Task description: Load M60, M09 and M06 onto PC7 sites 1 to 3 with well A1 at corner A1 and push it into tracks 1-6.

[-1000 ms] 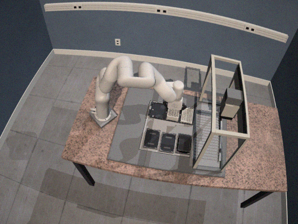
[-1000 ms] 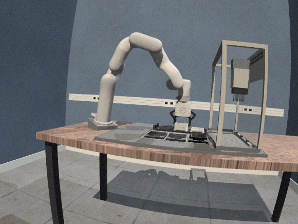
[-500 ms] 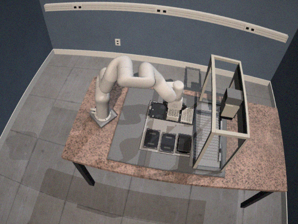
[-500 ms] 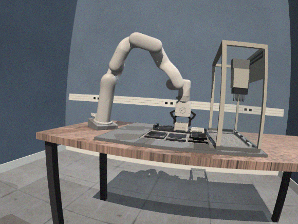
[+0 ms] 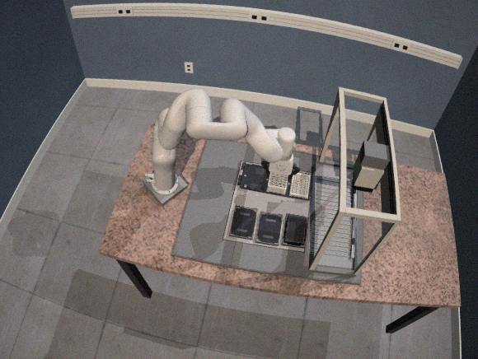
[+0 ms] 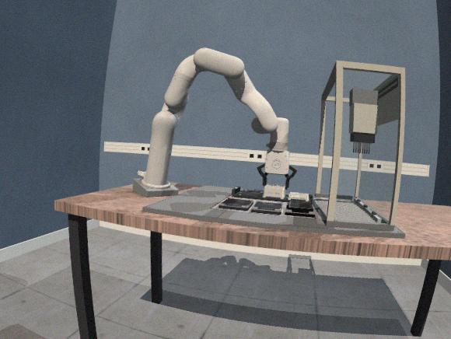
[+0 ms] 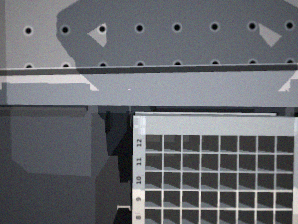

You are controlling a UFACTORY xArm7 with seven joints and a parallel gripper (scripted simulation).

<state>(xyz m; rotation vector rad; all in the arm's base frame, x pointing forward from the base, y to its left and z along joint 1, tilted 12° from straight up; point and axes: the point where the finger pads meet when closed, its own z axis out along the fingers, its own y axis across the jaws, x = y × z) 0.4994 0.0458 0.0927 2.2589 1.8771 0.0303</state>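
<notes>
The white deep-well block M09 lies 20 mm below my hand. From my hand the other things lie so: nest S2: 50 mm behind, 240 mm to the right, 50 mm below; then dark plate carrier PC7: 10 mm behind, 40 mm below; then white 96-well plate M06: 100 mm ahead, 20 mm to the right, 40 mm below.
</notes>
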